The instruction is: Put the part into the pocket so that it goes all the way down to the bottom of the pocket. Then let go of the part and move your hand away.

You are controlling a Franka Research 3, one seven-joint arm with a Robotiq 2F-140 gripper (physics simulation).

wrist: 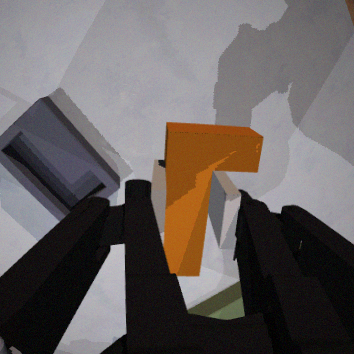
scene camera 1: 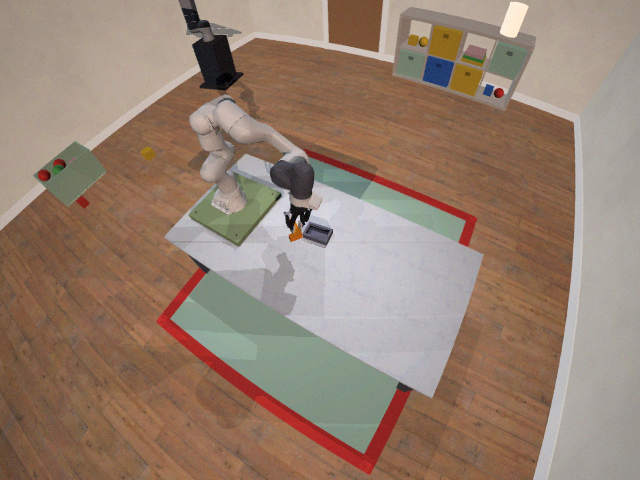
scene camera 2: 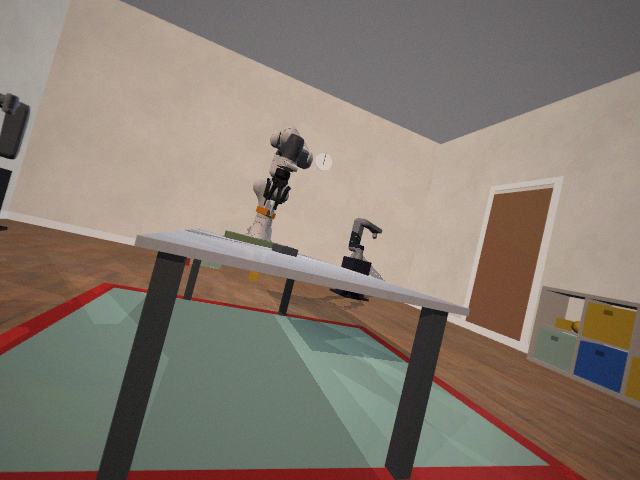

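Observation:
The orange L-shaped part (scene camera 1: 295, 235) (scene camera 2: 265, 211) (wrist: 187, 195) is held between the light pads of my gripper (scene camera 1: 297, 225) (scene camera 2: 270, 204) (wrist: 184, 180), which is shut on its long leg. In the wrist view its short leg points right at the far end. In scene camera 2 the part hangs well above the table. The dark grey block with the L-shaped pocket (scene camera 1: 317, 233) (scene camera 2: 284, 250) (wrist: 80, 145) lies on the table, beside the part in scene camera 1 and to its left in the wrist view. The block is turned at an angle to the part, and its pocket shows without the part in it.
The white table (scene camera 1: 382, 289) (scene camera 2: 310, 268) carries the green base plate (scene camera 1: 235, 235) (scene camera 2: 238, 237) under the arm. A shelf unit (scene camera 1: 398, 46) with bins stands by the far wall. Another robot on a black stand (scene camera 1: 214, 60) (scene camera 2: 356, 265) is behind the table.

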